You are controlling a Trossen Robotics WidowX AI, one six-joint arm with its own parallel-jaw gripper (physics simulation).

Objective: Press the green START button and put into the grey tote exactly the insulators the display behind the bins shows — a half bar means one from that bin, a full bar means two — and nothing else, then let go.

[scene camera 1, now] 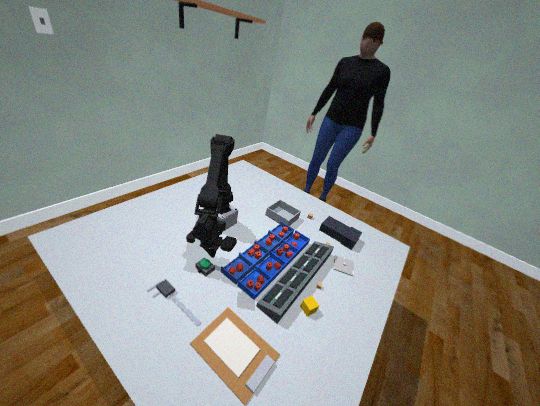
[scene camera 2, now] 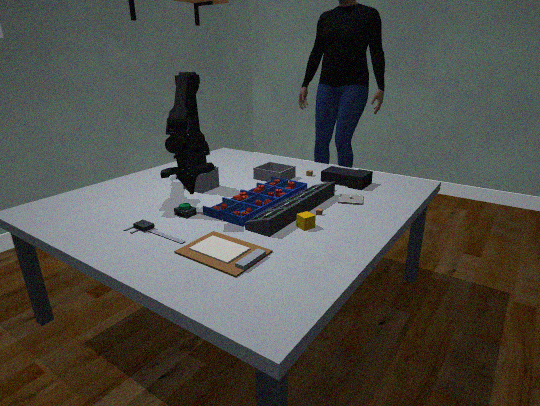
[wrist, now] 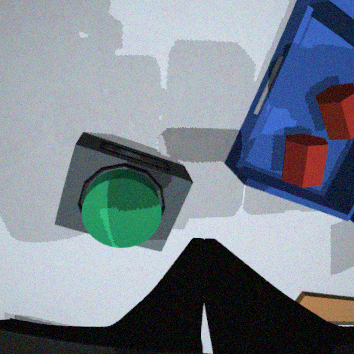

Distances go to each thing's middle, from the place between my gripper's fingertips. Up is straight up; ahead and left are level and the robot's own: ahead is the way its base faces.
My hand is 300 mm short of the board with white pad (scene camera 1: pixel 241 358), 110 mm to the left of it and 70 mm above it. Round my hand: black box (scene camera 2: pixel 359 179) 680 mm to the left, 200 mm ahead, 50 mm below.
